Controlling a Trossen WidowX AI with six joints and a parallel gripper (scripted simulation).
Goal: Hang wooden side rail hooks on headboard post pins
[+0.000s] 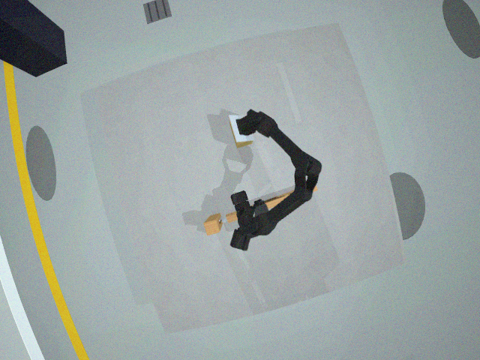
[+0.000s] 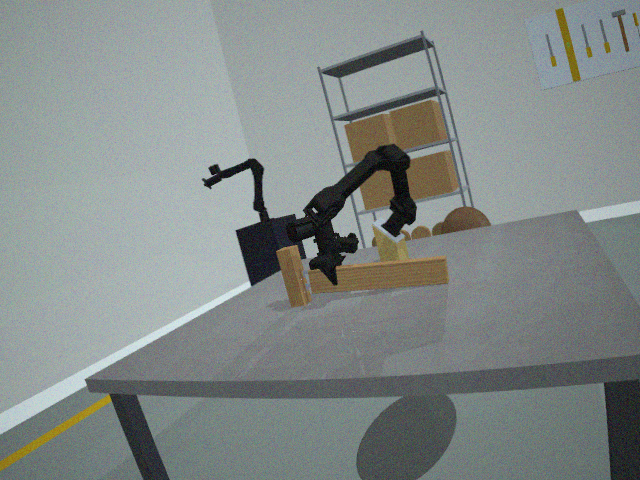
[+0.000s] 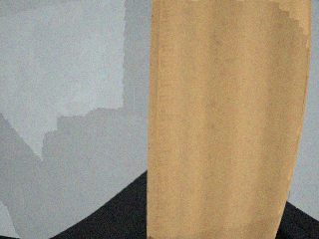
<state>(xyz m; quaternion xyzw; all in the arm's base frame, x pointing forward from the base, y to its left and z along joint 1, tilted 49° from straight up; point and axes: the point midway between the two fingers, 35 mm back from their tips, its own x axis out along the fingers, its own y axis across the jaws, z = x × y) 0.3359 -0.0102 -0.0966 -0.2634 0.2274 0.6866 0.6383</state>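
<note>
Right now my gripper tip is 13 cm to the left of the wooden headboard post, 4 cm below it and 1 cm short of it.
</note>
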